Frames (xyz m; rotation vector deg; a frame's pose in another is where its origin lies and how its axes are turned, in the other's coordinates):
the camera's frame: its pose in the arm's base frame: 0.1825 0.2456 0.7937 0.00 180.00 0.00
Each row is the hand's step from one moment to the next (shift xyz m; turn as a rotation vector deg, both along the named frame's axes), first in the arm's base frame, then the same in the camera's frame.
Working: the arm's base frame: its pose in the camera's frame: 0.1825 -0.2456 0.7937 0.00 180.00 0.00

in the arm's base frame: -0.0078 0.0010 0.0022 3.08 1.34 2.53
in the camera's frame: 0.0078 0.0010 -0.0022 -3.08 1.34 -2.53
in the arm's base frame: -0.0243 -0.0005 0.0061 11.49 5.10 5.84
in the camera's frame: 0.0243 -0.0005 -0.0061 -11.49 5.10 -5.84
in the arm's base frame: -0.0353 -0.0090 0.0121 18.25 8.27 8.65
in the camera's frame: 0.0353 -0.0090 -0.0121 -18.25 8.27 -8.65
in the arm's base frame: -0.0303 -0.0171 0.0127 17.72 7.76 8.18
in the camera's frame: 0.0303 -0.0171 -0.0127 -17.72 7.76 -8.18
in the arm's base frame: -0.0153 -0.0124 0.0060 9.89 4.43 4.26
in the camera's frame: 0.0153 -0.0124 -0.0060 -9.89 4.43 -4.26
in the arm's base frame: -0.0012 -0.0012 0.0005 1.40 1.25 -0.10
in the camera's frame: 0.0012 -0.0012 -0.0005 -1.40 1.25 0.10
